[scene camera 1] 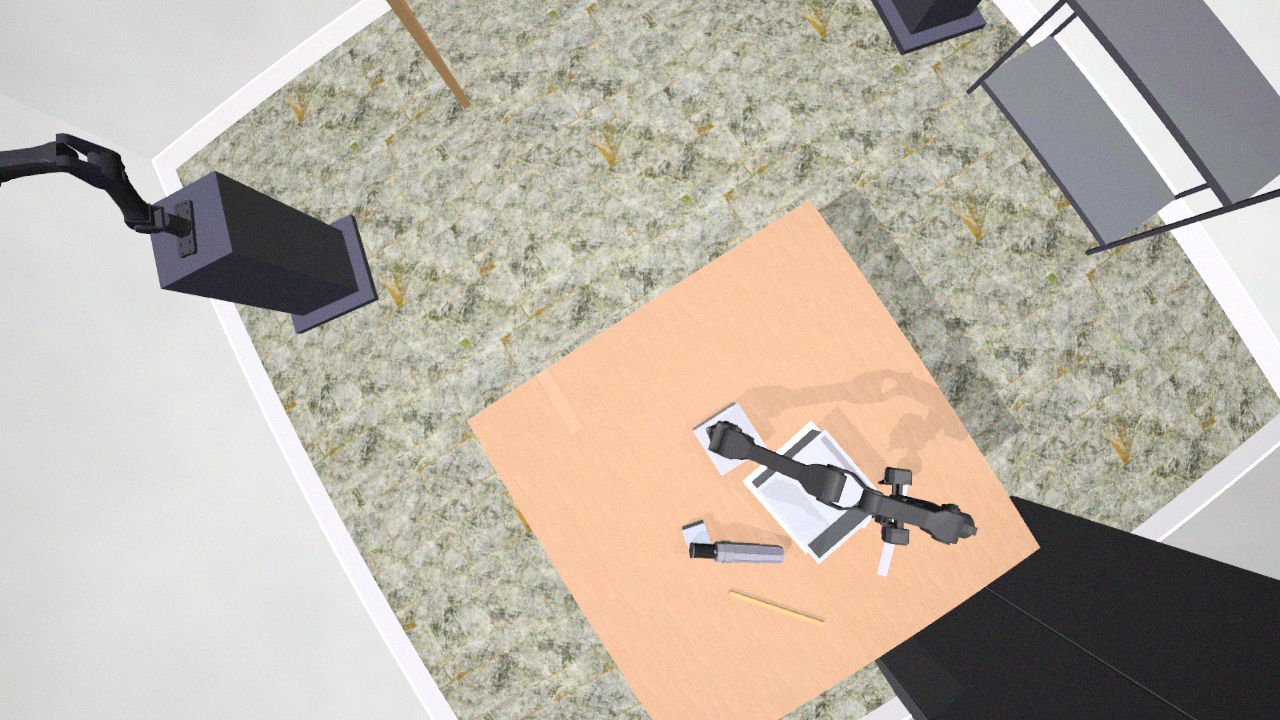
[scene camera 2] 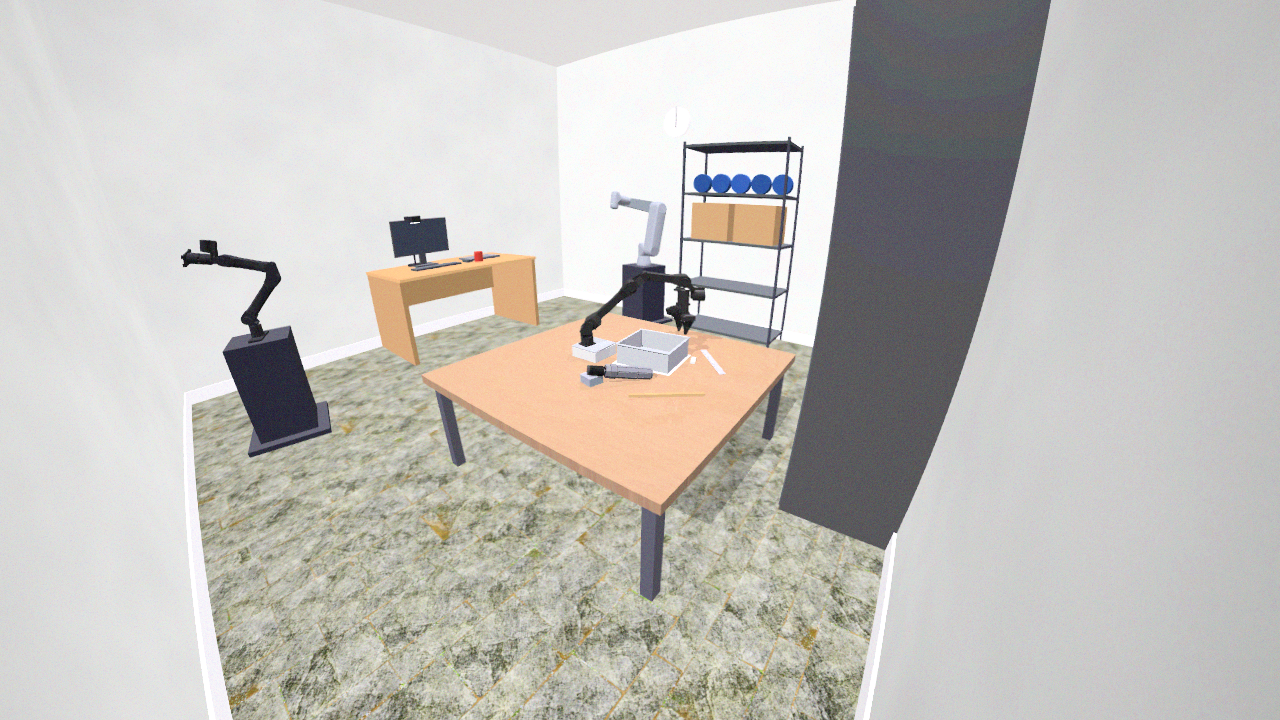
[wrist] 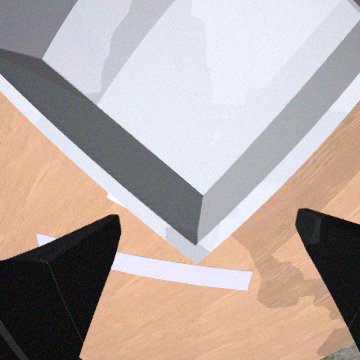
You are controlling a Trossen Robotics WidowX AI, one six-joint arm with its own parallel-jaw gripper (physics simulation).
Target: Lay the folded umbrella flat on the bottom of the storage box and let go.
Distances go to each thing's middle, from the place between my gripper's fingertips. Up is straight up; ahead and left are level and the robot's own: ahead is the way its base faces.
Labels:
Now: hand 13 cm to the left of the white storage box [scene camera 1: 821,529], 7 cm above it and 6 cm past it.

